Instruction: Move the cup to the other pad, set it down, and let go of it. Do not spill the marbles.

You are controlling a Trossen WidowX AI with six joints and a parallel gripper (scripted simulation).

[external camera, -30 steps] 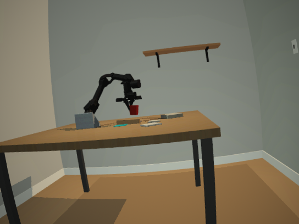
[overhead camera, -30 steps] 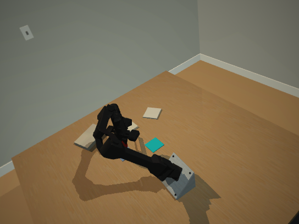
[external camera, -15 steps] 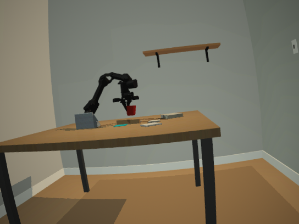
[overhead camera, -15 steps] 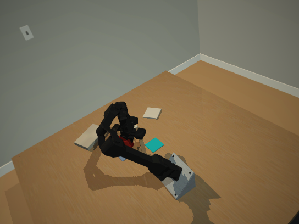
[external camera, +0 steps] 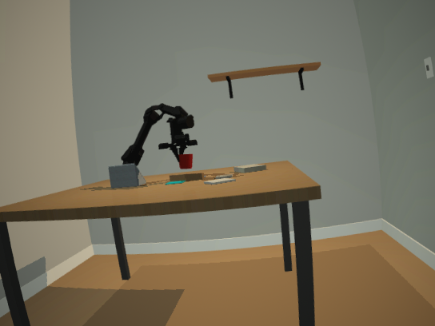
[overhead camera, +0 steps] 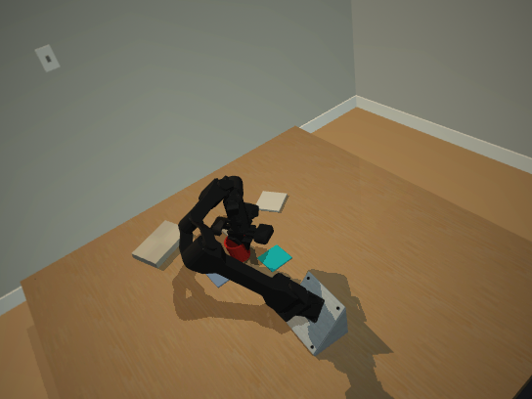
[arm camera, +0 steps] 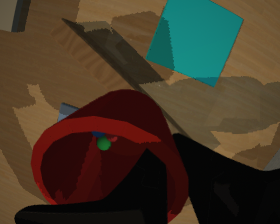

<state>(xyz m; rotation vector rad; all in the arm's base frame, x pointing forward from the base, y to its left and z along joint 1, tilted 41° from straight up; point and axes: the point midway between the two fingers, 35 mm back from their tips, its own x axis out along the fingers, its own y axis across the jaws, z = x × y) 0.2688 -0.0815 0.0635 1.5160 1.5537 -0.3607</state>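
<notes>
Right now the green marble is 40 mm ahead of my gripper tip, 30 mm to the left of it and 30 mm below it. Also, from my gripper tip: teal pad (100 mm below, 80 mm to the right, 20 mm behind); red cup (30 mm ahead, 10 mm to the left); brown block (90 mm below, 20 mm ahead).
</notes>
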